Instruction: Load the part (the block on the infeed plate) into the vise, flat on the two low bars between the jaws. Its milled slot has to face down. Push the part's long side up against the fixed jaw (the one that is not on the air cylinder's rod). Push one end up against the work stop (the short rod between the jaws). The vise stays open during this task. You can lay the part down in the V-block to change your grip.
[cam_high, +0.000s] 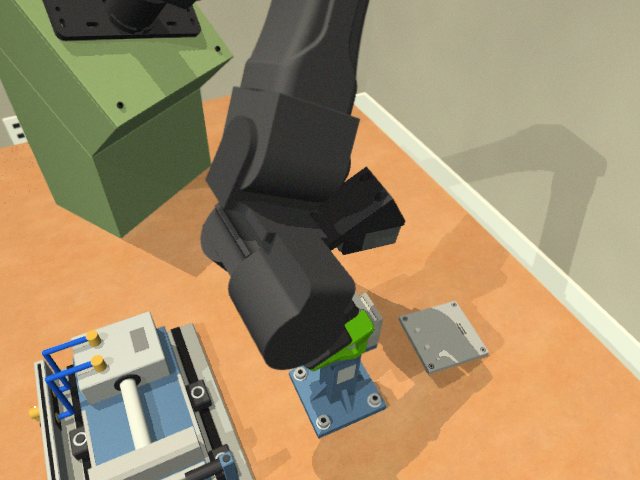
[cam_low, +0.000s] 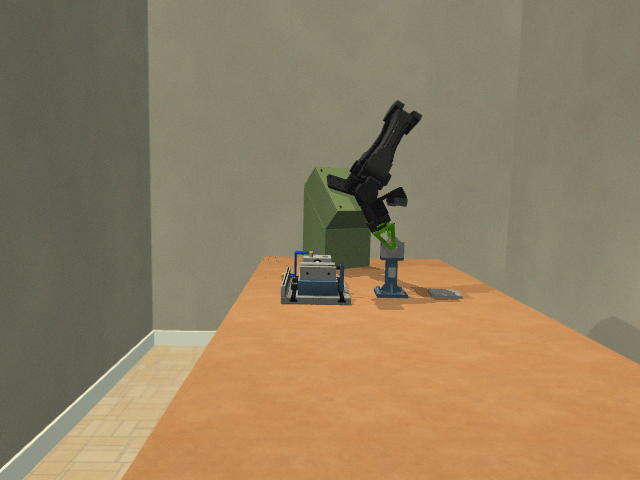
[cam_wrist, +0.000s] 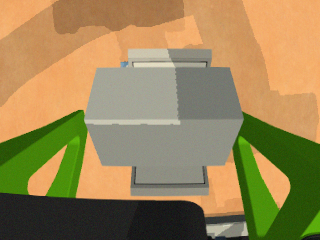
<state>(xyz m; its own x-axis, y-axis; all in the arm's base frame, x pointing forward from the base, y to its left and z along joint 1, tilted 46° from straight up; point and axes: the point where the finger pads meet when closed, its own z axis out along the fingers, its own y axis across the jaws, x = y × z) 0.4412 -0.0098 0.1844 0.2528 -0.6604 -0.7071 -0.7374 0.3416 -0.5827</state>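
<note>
Now: hand 1 cm to the right of the grey part. From my hand the other things lie so: infeed plate (17 cm to the left, 15 cm below, 1 cm ahead); then work stop (18 cm to the right, 6 cm below, 5 cm ahead); then white cylinder rod (22 cm to the right, 7 cm below, 4 cm behind).
</note>
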